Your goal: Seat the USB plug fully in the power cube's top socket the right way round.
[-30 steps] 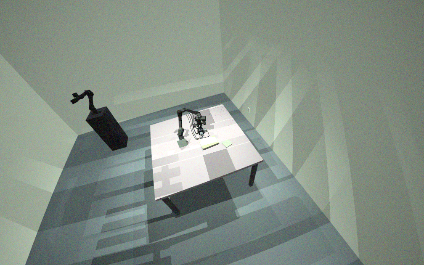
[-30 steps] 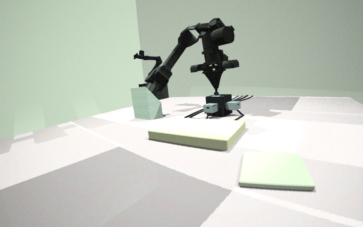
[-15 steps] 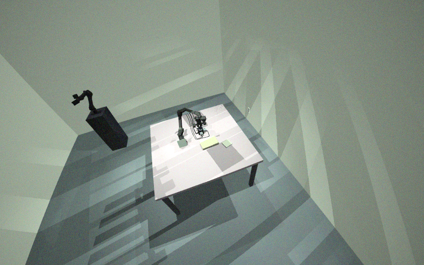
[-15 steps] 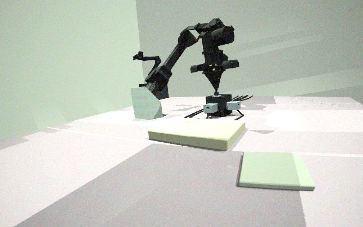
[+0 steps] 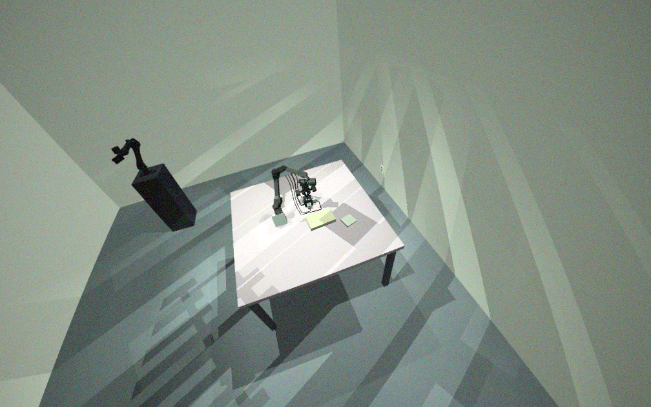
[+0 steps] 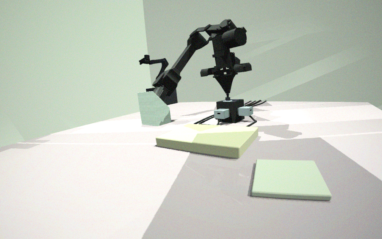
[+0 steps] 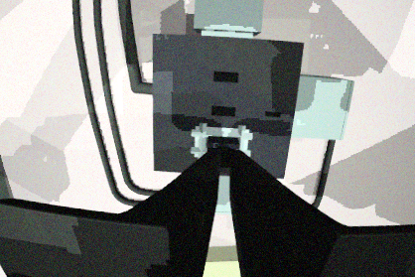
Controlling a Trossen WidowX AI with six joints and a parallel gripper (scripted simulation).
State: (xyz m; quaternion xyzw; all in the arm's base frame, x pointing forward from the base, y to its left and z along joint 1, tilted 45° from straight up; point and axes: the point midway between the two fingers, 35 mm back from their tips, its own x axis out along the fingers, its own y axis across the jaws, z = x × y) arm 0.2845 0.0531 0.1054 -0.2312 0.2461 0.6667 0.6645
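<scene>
My gripper tip is 20 mm above the USB plug. Also, from my gripper tip: yellow-green slab 60 mm ahead, 220 mm to the right, 90 mm below; then thin green slab 280 mm ahead, 320 mm to the right, 100 mm below; then metal-rimmed socket 30 mm below.
</scene>
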